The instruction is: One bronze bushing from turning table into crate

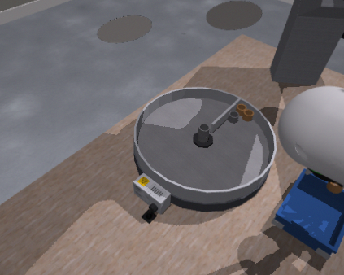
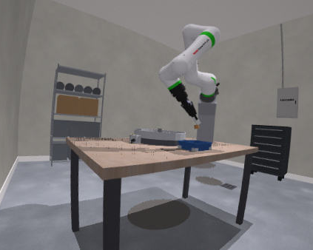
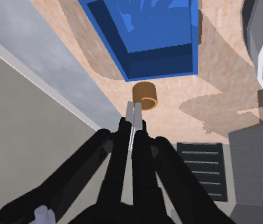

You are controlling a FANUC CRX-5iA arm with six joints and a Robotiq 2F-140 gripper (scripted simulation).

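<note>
Now: the blue crate 1 cm behind my hand, 1 cm to the right of it and 17 cm below it. Also, from my hand: turning table 13 cm ahead, 34 cm to the right, 14 cm below.
</note>
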